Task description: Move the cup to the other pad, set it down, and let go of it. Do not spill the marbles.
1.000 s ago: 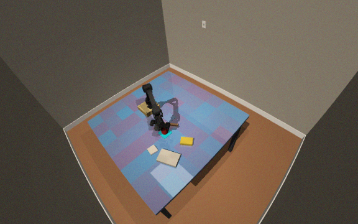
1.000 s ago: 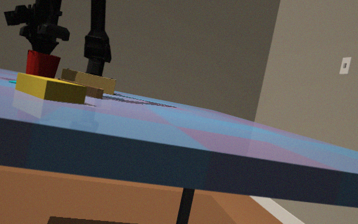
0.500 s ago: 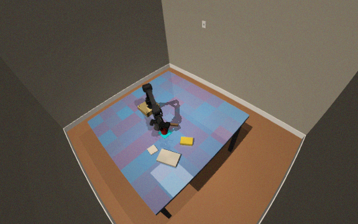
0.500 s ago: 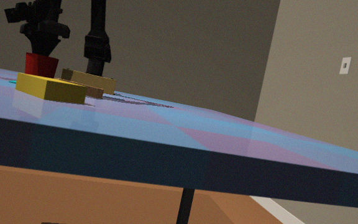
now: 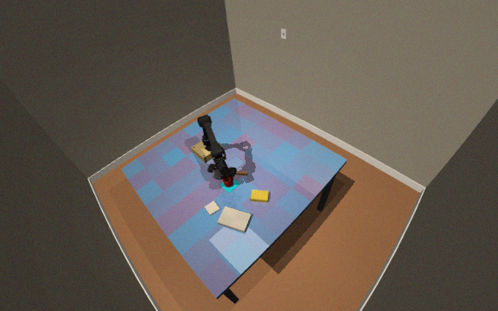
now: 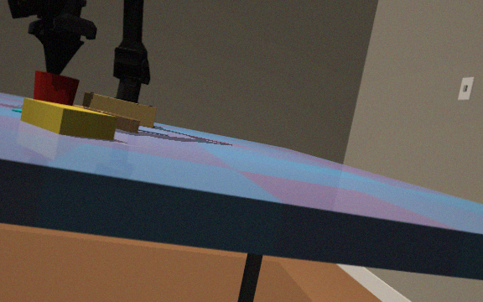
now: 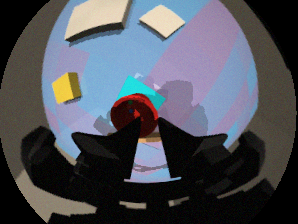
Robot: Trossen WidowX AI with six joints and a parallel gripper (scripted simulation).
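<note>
The red cup is 30 mm below my gripper tip, 20 mm ahead of it and 10 mm to the left of it. Also, from my gripper tip: cream tile: 200 mm to the right, 80 mm ahead, 70 mm below; then cyan pad: 80 mm below, 20 mm ahead, 10 mm to the left; then thin wooden stick: 100 mm to the left, 70 mm below, 30 mm behind.
</note>
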